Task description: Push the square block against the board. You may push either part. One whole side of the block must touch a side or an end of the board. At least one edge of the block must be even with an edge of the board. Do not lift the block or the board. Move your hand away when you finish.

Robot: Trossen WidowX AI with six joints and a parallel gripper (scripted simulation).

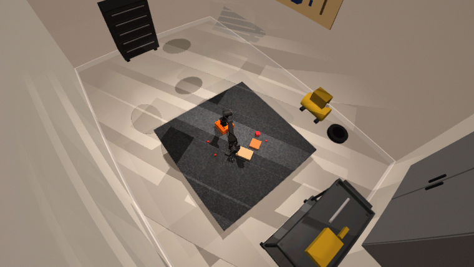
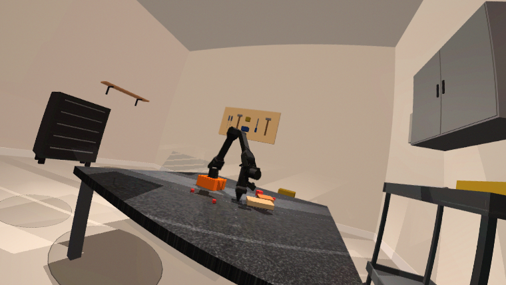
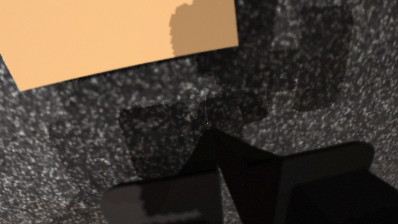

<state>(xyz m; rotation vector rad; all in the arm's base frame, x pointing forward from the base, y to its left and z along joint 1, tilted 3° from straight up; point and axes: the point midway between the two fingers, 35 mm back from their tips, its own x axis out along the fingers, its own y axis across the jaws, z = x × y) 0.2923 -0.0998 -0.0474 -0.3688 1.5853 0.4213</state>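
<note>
Right now my gripper tip is 100 mm short of the tan board, 100 mm to the right of it and 10 mm below it. From my gripper tip the other things lie so: red cube: 10 mm behind, 360 mm to the left, 20 mm above; then square block: 70 mm ahead, 260 mm to the left, 10 mm above.
</note>
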